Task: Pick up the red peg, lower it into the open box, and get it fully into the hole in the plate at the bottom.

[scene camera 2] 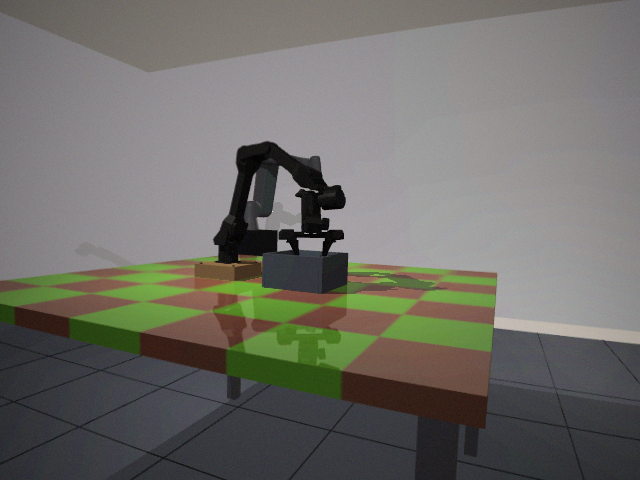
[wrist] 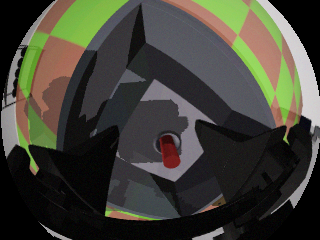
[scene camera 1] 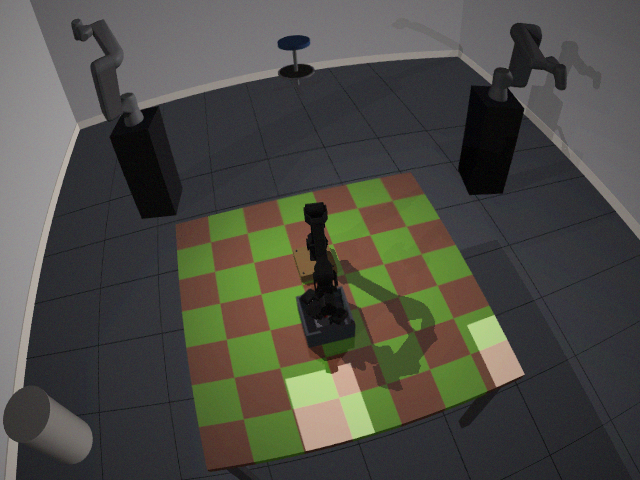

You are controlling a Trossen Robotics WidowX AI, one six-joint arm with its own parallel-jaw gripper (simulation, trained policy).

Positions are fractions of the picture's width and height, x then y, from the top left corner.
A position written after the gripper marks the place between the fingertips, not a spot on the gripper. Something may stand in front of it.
Note:
In view: the gripper (wrist: 0.49, 0.53), a grey box (scene camera 2: 0.49, 0.57) and a light grey plate (wrist: 0.50, 0.46).
The grey box is seen too in the wrist view (wrist: 0.40, 0.21) and in scene camera 1 (scene camera 1: 0.54, 0.69). Scene camera 2 does not show the light grey plate, which is hidden by the grey box.

